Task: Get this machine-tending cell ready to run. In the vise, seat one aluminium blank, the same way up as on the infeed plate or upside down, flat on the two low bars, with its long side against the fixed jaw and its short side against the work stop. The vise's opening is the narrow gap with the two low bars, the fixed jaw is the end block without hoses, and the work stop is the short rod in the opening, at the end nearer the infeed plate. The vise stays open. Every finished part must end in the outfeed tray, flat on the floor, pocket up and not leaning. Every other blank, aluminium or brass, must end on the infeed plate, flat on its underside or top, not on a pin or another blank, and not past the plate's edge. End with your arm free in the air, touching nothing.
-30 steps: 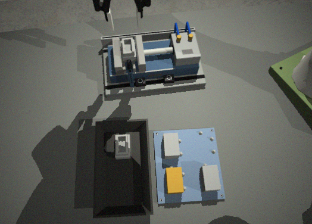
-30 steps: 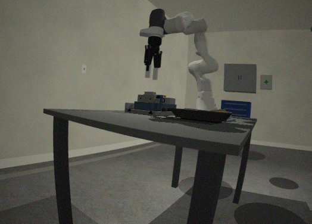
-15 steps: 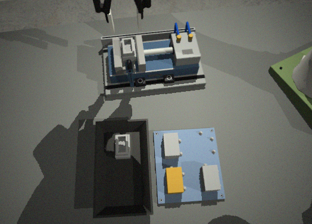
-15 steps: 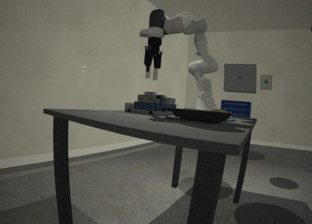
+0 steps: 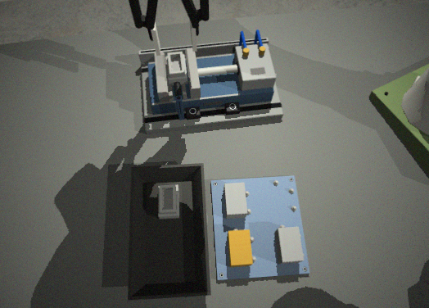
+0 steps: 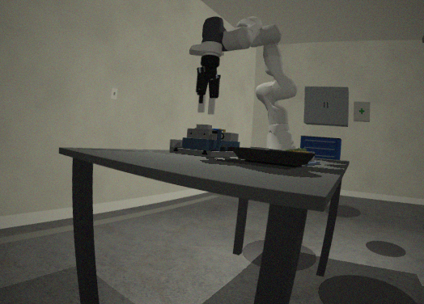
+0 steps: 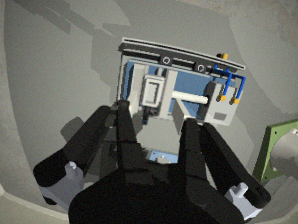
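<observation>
The moving jaw is 3 cm behind my hand and 11 cm below it. Also, from my hand: work stop: 5 cm to the left, 10 cm below; fixed jaw: 4 cm ahead, 11 cm below; vise: 6 cm behind, 15 cm below.
</observation>
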